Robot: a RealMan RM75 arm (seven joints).
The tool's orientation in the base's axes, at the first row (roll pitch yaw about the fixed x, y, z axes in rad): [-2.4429 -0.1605 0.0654]
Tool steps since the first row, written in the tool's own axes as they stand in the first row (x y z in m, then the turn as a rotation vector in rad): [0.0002 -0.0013 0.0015 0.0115 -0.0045 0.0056]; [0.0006 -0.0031 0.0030 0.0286 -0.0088 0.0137]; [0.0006 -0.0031 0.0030 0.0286 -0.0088 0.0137]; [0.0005 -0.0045 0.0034 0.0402 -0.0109 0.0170]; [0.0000 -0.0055 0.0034 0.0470 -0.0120 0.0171]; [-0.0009 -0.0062 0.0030 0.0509 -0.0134 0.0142]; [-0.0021 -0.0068 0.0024 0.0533 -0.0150 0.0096]
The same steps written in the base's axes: [0.0001 0.0020 -0.0003 0.0111 0.0078 0.0005]; [0.0004 0.0043 -0.0002 0.0279 0.0174 -0.0002]; [0.0004 0.0043 -0.0002 0.0279 0.0174 -0.0002]; [0.0001 0.0056 0.0004 0.0393 0.0219 0.0005]; [-0.0006 0.0064 0.0009 0.0458 0.0232 0.0022]; [-0.0016 0.0066 0.0015 0.0492 0.0227 0.0059]; [-0.0029 0.0066 0.0022 0.0510 0.0210 0.0108]
